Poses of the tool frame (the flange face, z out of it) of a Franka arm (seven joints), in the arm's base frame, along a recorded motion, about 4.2 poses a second.
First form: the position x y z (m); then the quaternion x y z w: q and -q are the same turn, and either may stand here.
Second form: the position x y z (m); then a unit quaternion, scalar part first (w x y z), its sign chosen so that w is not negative. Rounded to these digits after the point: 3 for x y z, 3 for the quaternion.
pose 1, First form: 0.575, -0.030, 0.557, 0.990, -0.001, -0.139, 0.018
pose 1, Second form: 0.575, -0.030, 0.557, 0.018, 0.990, -0.001, -0.139
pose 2, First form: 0.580, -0.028, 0.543, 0.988, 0.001, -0.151, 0.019
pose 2, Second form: 0.580, -0.028, 0.543, 0.019, 0.988, 0.001, -0.151
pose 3, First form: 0.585, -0.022, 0.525, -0.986, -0.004, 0.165, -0.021
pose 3, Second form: 0.585, -0.022, 0.525, 0.021, 0.986, 0.004, -0.165
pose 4, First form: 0.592, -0.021, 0.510, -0.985, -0.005, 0.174, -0.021
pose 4, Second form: 0.592, -0.021, 0.510, 0.021, 0.985, 0.005, -0.174
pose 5, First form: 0.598, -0.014, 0.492, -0.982, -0.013, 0.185, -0.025
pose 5, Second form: 0.598, -0.014, 0.492, 0.025, 0.982, 0.013, -0.185
